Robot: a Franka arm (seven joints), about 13 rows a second.
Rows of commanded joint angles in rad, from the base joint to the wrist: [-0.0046 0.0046 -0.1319 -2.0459 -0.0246 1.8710 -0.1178]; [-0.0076 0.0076 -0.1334 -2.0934 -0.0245 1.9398 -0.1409]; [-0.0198 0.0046 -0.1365 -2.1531 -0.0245 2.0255 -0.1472]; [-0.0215 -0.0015 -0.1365 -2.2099 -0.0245 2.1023 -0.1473]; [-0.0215 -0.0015 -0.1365 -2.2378 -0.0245 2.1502 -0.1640]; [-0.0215 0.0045 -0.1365 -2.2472 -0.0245 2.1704 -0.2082]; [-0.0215 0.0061 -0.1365 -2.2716 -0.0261 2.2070 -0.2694]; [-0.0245 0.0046 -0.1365 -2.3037 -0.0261 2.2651 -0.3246]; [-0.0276 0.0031 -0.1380 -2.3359 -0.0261 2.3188 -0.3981]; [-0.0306 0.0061 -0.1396 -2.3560 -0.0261 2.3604 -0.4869]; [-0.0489 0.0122 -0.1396 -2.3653 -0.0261 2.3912 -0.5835]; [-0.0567 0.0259 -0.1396 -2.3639 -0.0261 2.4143 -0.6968]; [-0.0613 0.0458 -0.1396 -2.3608 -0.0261 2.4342 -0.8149]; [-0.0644 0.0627 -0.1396 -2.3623 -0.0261 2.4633 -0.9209]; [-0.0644 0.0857 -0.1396 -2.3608 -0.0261 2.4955 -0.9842]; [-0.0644 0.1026 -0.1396 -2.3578 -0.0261 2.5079 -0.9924]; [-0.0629 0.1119 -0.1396 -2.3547 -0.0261 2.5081 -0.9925]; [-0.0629 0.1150 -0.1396 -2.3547 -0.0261 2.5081 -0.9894]
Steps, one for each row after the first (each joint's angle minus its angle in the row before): [-0.0030 0.0030 -0.0015 -0.0475 0.0001 0.0688 -0.0231]; [-0.0122 -0.0030 -0.0031 -0.0597 0.0000 0.0857 -0.0063]; [-0.0017 -0.0061 0.0000 -0.0568 0.0000 0.0768 -0.0001]; [0.0000 0.0000 0.0000 -0.0279 0.0000 0.0479 -0.0167]; [0.0000 0.0060 0.0000 -0.0094 0.0000 0.0202 -0.0442]; [0.0000 0.0016 0.0000 -0.0244 -0.0016 0.0366 -0.0612]; [-0.0030 -0.0015 0.0000 -0.0321 0.0000 0.0581 -0.0552]; [-0.0031 -0.0015 -0.0015 -0.0322 0.0000 0.0537 -0.0735]; [-0.0030 0.0030 -0.0016 -0.0201 0.0000 0.0416 -0.0888]; [-0.0183 0.0061 0.0000 -0.0093 0.0000 0.0308 -0.0966]; [-0.0078 0.0137 0.0000 0.0014 0.0000 0.0231 -0.1133]; [-0.0046 0.0199 0.0000 0.0031 0.0000 0.0199 -0.1181]; [-0.0031 0.0169 0.0000 -0.0015 0.0000 0.0291 -0.1060]; [0.0000 0.0230 0.0000 0.0015 0.0000 0.0322 -0.0633]; [0.0000 0.0169 0.0000 0.0030 0.0000 0.0124 -0.0082]; [0.0015 0.0093 0.0000 0.0031 0.0000 0.0002 -0.0001]; [0.0000 0.0031 0.0000 0.0000 0.0000 0.0000 0.0031]
